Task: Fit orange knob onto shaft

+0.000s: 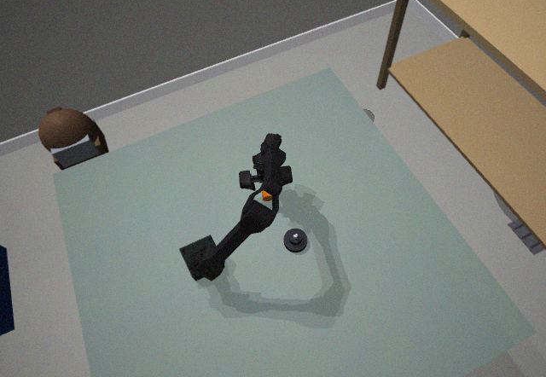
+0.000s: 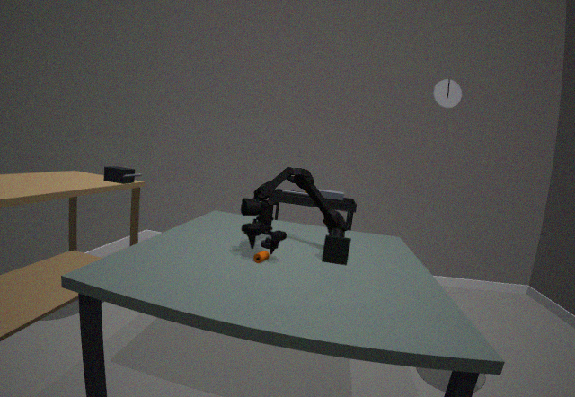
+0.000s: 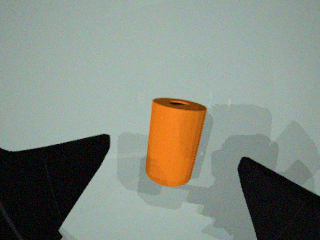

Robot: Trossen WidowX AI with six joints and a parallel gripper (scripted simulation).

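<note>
Right now the orange knob is 1 cm behind my gripper tip, 1 cm to the right of it and 2 cm below it. Round my gripper tip: dark round pedestal (2 cm behind, 22 cm to the right, 1 cm below).
</note>
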